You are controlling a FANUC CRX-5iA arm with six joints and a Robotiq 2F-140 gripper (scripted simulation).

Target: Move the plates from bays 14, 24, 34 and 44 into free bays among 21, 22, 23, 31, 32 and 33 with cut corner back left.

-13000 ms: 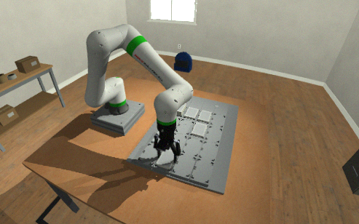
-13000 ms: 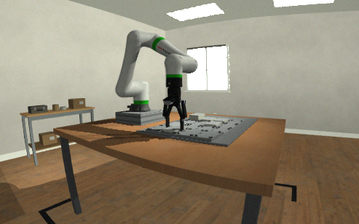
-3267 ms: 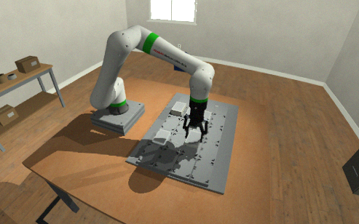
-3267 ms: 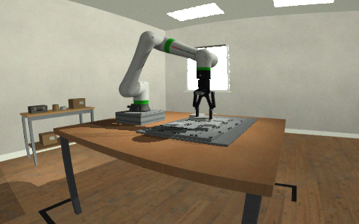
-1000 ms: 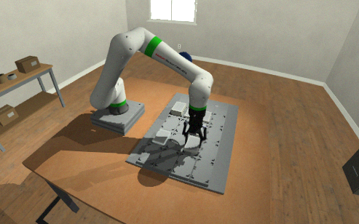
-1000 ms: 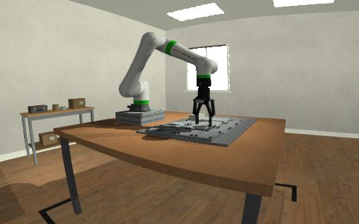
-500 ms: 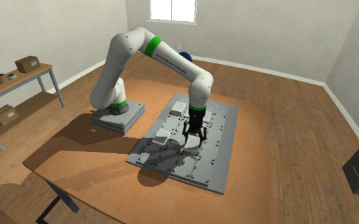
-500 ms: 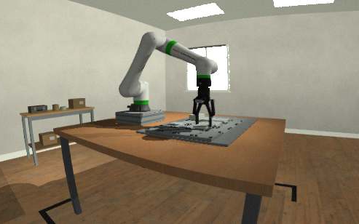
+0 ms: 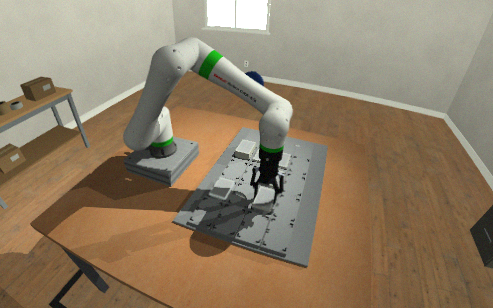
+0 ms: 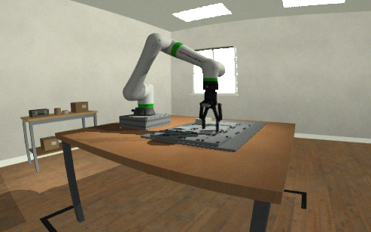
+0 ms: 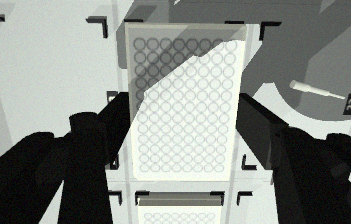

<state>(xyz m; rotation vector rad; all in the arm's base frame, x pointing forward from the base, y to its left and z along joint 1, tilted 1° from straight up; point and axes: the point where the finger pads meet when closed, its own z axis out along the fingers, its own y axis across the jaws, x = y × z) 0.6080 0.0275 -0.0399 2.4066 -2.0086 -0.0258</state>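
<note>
Now: the bay label 43 60 mm ahead of my hand, 10 mm to the left of it and 40 mm below it. From my hand the other things lie so: sealed 96-well plate (210 mm behind, 40 mm to the right, 30 mm below); then sealed deep-well block (270 mm behind, 280 mm to the left, 20 mm below).
</note>
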